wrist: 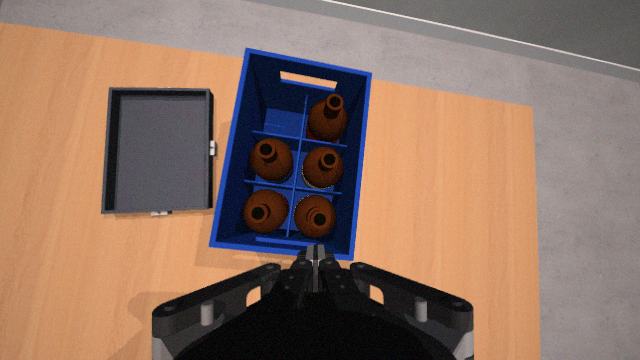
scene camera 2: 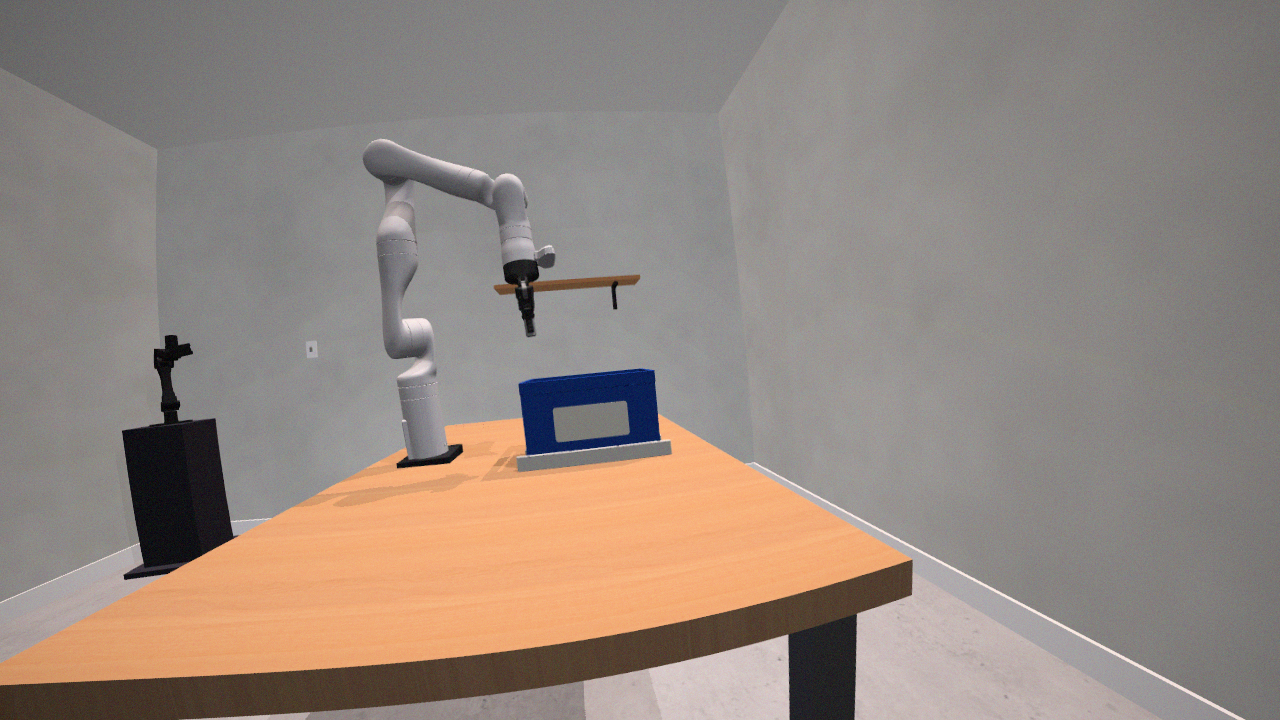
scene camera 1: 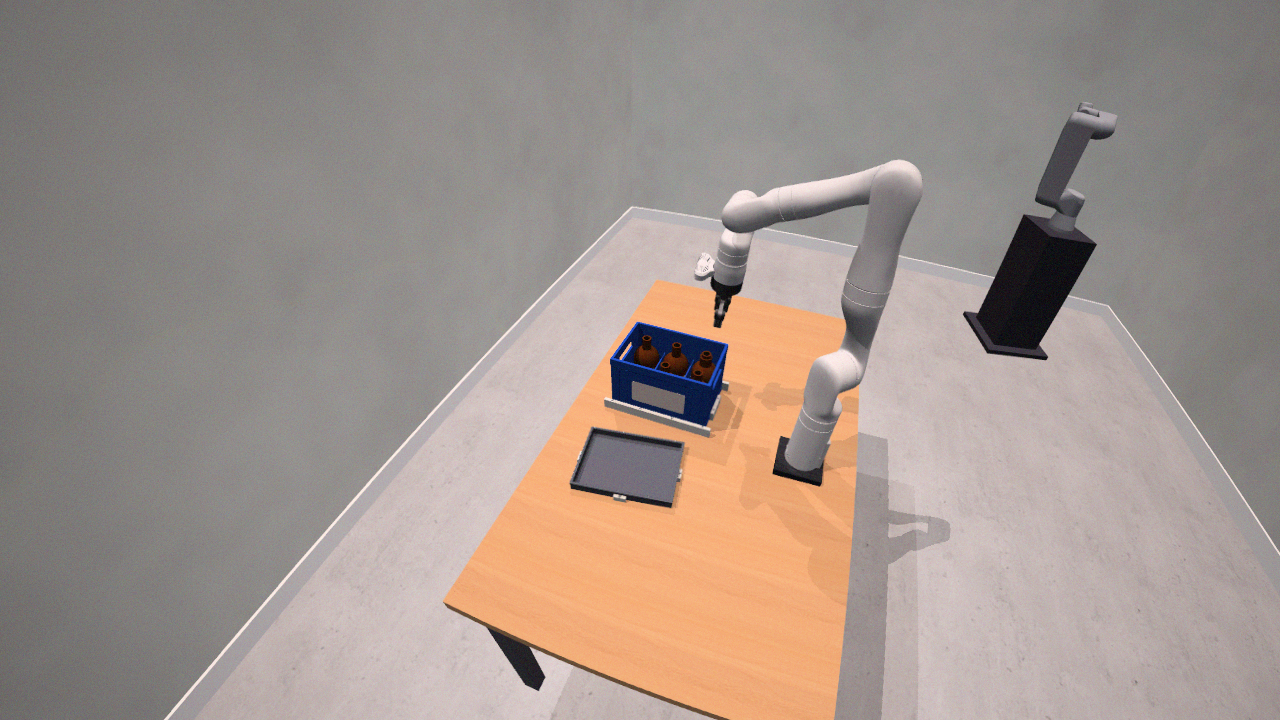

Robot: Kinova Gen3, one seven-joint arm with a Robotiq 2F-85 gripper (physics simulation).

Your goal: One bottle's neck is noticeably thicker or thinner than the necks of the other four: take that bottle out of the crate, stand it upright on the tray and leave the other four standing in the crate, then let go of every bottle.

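Places are measured from the arm's base along level axes (x down, y left, z ahead), in centimetres.
Where they show: gripper, fingertip midpoint: (wrist: 315, 256) (scene camera 2: 531, 336) (scene camera 1: 717, 326); arm's base, link origin: (scene camera 2: 429, 453) (scene camera 1: 801, 457).
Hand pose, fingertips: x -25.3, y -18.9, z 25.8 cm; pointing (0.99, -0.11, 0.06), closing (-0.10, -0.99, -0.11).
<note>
Each offset is from my fingertips to the top centre of the thing. "spot": to the spot under its first point. Level surfaces: height alone.
Five brown bottles stand in the blue crate @[dy +0.2, dx +9.5, dz +11.4 cm] (scene camera 1: 702, 404) (scene camera 2: 537, 425) (wrist: 362, 150). In the wrist view they are at far right (wrist: 327, 125), middle left (wrist: 272, 165), middle right (wrist: 322, 172), near left (wrist: 272, 215) and near right (wrist: 307, 210); the far left compartment is empty. The near right bottle shows rings around its mouth. I cannot tell clearly which neck differs in thickness. The dark grey tray @[spot: dy +26.9, dx +26.5, dz +19.1 cm] (scene camera 1: 626, 465) (wrist: 162, 150) is empty beside the crate. My gripper (scene camera 1: 717, 323) (scene camera 2: 529, 333) (wrist: 315, 256) is shut and empty, above the crate's near-end rim in the wrist view.
Pale rails (scene camera 1: 657, 417) (scene camera 2: 595, 455) border the crate's base on the wooden table @[dx +27.0 cm] (scene camera 1: 644, 573) (scene camera 2: 537, 555) (wrist: 440, 200). Small white fittings sit at the tray's edges. The crate's walls and dividers surround the bottles. A second arm stands on a black pedestal (scene camera 1: 1033, 291) (scene camera 2: 179, 492) away from the table.
</note>
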